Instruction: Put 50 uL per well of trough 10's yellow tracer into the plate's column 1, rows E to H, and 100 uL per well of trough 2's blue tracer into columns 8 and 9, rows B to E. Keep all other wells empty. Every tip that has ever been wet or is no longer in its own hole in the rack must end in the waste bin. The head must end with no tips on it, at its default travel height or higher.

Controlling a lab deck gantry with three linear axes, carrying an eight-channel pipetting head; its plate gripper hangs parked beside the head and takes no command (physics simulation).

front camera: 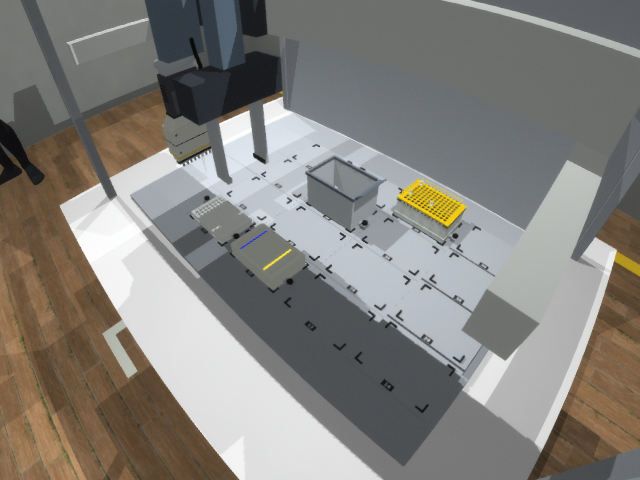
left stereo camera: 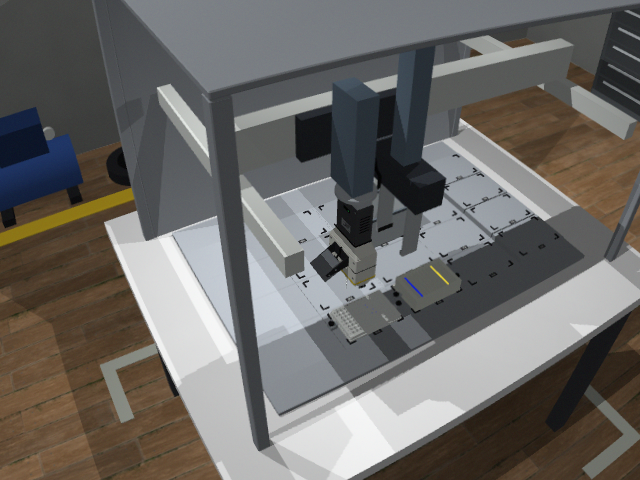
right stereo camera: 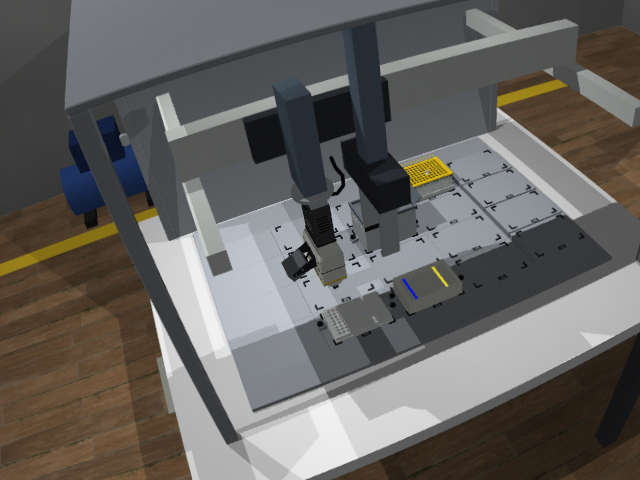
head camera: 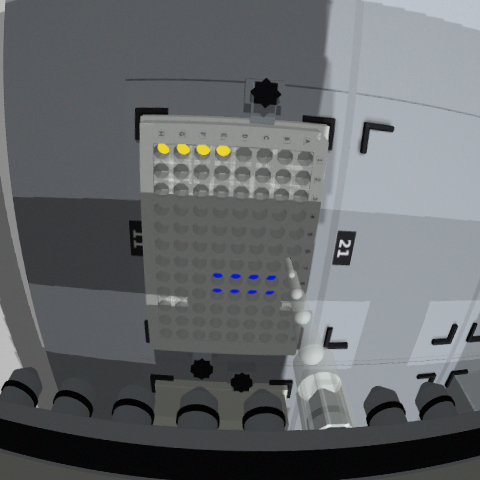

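Note:
The plate (head camera: 145, 240) (front camera: 227, 222) (left stereo camera: 372, 310) (right stereo camera: 361, 312) shows yellow in column 1, rows E to H, and blue in columns 8 and 9, rows B to E. The other wells look empty. The pipetting head (front camera: 188, 139) (left stereo camera: 361, 260) (right stereo camera: 329, 260) is above the plate area. One clear tip (head camera: 325, 392) is on its third channel from the right in the head view, with no colour seen in it. The trough block (front camera: 271, 248) (left stereo camera: 413, 297) (right stereo camera: 413, 299) holds blue and yellow strips. My parked gripper (front camera: 242, 169) (left stereo camera: 397, 240) (right stereo camera: 381, 240) is open and empty.
The grey waste bin (front camera: 328, 198) (right stereo camera: 408, 224) stands behind the trough block. The yellow tip rack (front camera: 439, 206) (right stereo camera: 436, 173) is beyond it, with a few pale tips showing. Black clamp knobs (head camera: 265, 93) (head camera: 201, 369) sit at the plate's ends.

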